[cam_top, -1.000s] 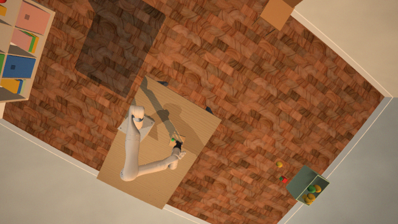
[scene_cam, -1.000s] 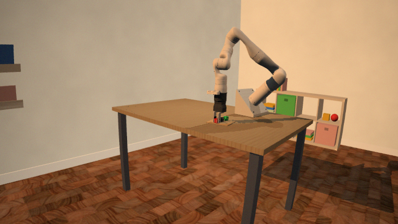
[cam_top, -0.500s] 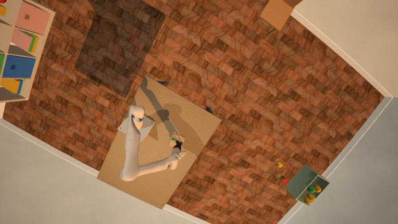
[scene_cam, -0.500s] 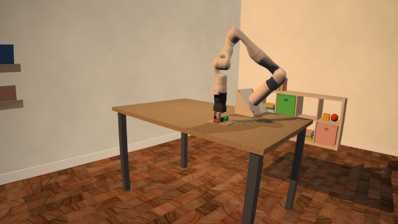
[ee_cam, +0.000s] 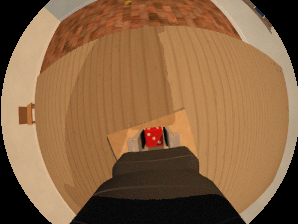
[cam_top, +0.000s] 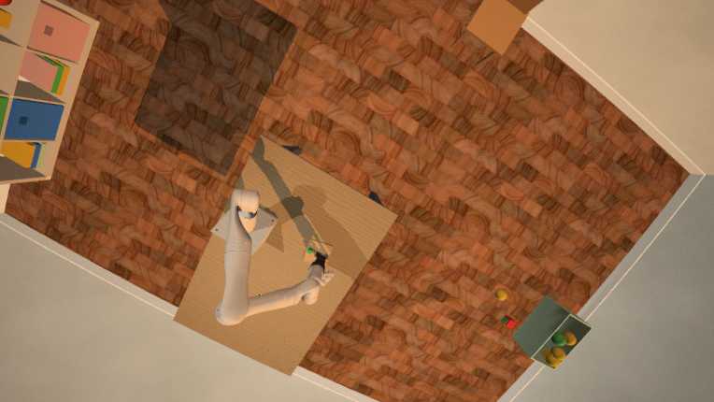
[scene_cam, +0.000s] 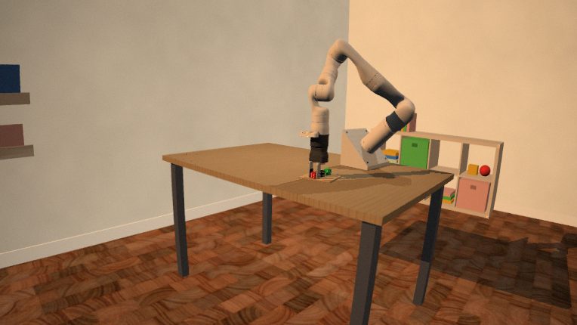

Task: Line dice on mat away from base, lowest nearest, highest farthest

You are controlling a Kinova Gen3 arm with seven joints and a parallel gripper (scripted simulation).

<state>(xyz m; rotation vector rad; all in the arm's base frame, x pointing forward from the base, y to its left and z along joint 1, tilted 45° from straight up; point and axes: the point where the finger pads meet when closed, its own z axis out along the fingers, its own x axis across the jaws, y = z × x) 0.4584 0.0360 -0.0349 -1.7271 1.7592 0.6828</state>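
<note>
My gripper is now 1 cm above the red die. From my hand the other things lie so: black die: 5 cm behind, 1 cm below; green die: 10 cm behind, 1 cm below; tan mat: 5 cm behind, 2 cm below.
</note>
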